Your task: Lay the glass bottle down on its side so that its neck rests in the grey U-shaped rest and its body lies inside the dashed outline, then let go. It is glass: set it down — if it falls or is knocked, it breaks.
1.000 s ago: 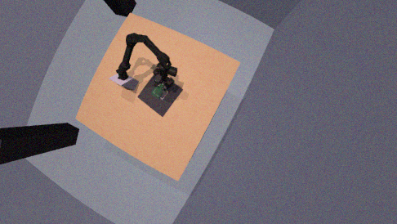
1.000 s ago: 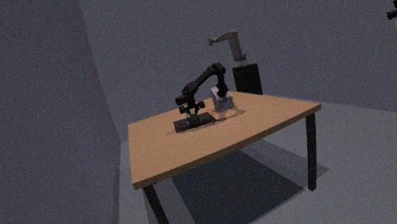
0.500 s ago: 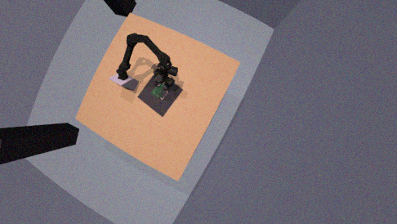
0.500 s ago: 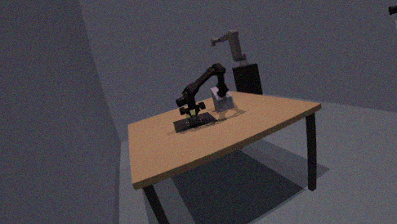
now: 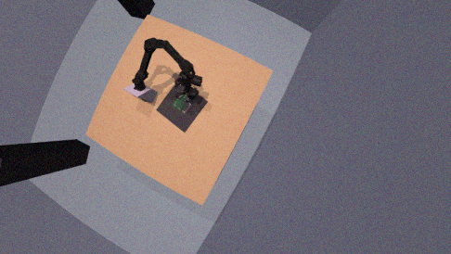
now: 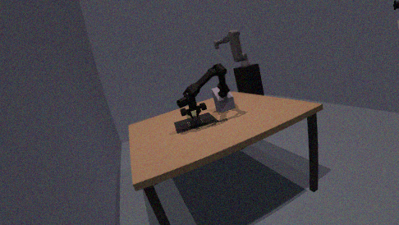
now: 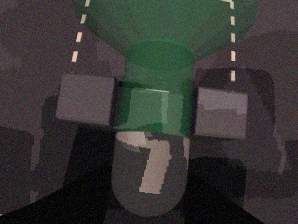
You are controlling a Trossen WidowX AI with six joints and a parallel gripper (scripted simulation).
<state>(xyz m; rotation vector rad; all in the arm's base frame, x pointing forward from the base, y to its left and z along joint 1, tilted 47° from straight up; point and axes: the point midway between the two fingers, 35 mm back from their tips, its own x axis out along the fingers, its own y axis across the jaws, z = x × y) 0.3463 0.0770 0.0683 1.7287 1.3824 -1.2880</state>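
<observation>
My gripper tip is now 10 mm past the green glass bottle and 50 mm to the left of it. From my gripper tip the other things lie so: dark mat (30 mm behind, 100 mm to the right, 60 mm below).
</observation>
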